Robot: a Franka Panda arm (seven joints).
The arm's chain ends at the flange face. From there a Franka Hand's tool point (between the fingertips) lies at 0.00 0.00 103.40 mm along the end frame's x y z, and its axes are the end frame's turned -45 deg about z.
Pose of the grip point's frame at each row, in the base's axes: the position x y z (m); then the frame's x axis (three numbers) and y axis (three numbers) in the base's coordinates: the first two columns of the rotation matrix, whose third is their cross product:
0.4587, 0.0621, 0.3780, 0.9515, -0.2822, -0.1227, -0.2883, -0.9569, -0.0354
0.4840, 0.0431, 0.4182, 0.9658, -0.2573, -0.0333, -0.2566, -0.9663, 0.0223
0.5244, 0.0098, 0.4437, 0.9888, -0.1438, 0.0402, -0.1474, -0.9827, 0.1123
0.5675, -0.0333, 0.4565, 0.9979, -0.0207, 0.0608, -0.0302, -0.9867, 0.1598
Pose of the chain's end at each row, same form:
0.4698, 0.0550, 0.4806, 0.4690, -0.8762, -0.1118, -0.8767, -0.4771, 0.0617
0.4879, 0.0444, 0.5215, 0.5015, -0.8652, -0.0078, -0.8644, -0.5013, 0.0393
0.5220, 0.0219, 0.5464, 0.5950, -0.7966, 0.1078, -0.8034, -0.5932, 0.0510
0.5616, -0.0166, 0.5584, 0.6843, -0.7123, 0.1560, -0.7270, -0.6831, 0.0700

